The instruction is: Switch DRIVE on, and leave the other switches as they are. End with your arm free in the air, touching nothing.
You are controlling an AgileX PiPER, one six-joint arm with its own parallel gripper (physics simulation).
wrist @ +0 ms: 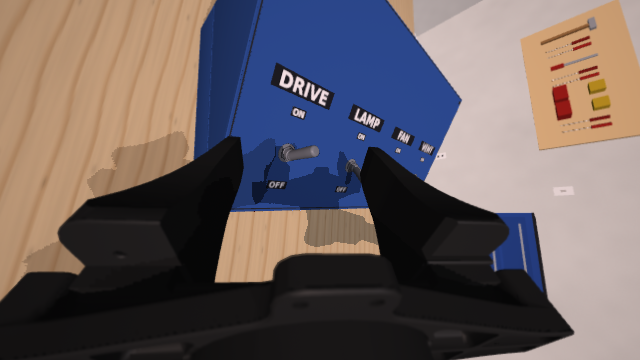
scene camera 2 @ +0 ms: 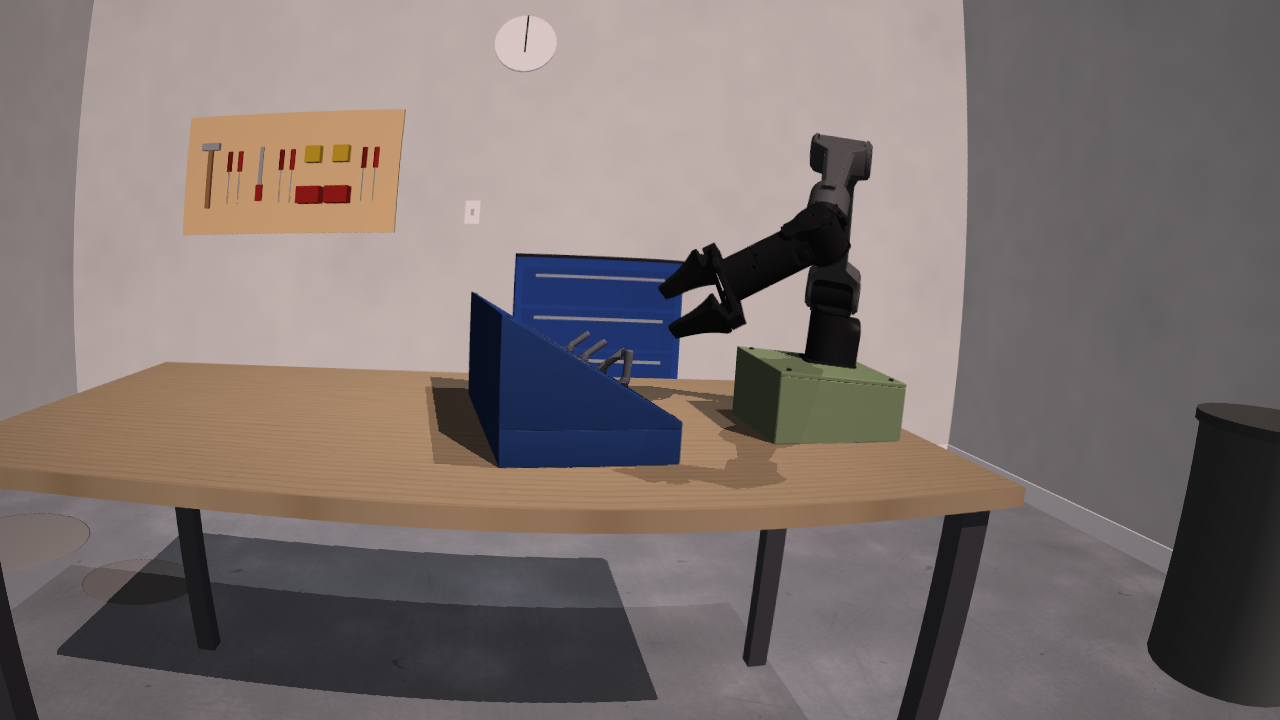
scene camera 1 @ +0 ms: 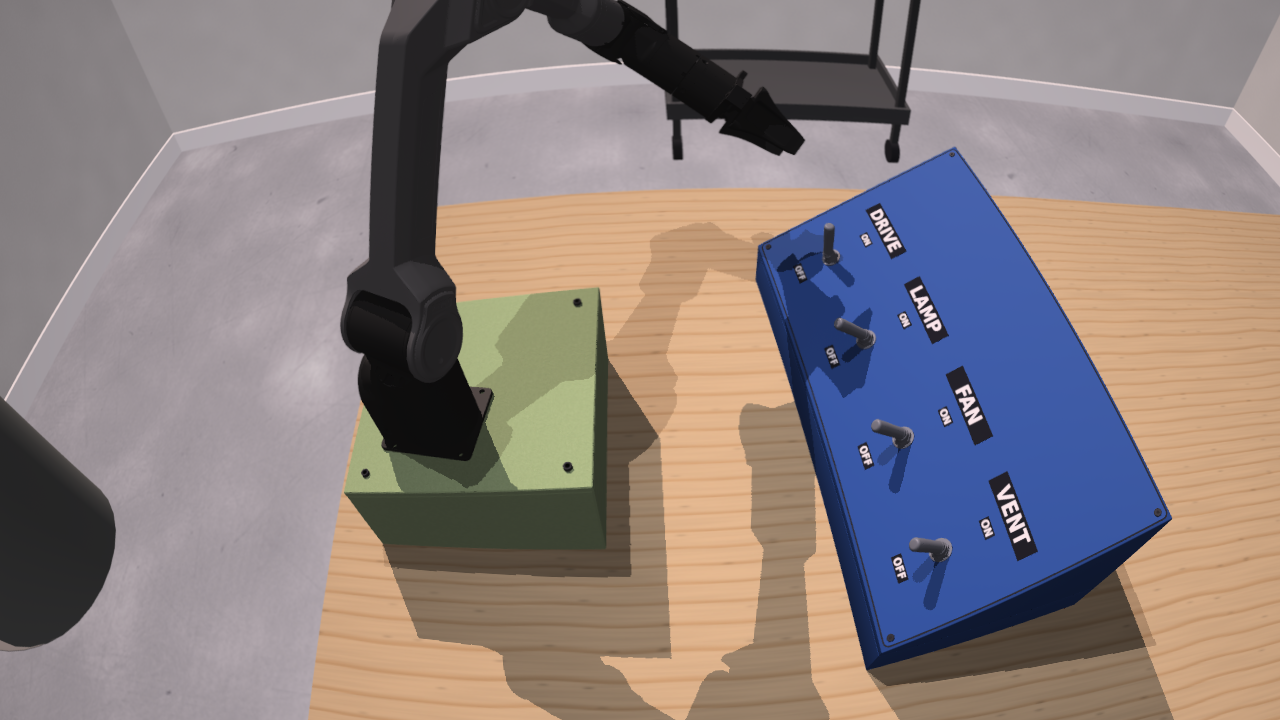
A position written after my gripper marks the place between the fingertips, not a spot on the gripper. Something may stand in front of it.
I see my gripper (scene camera 1: 791, 148) and a blue switch box (scene camera 2: 540, 405).
My gripper shows as well in the wrist view (wrist: 305, 157) and in scene camera 2 (scene camera 2: 666, 312). The blue switch box shows as well in the wrist view (wrist: 344, 83).
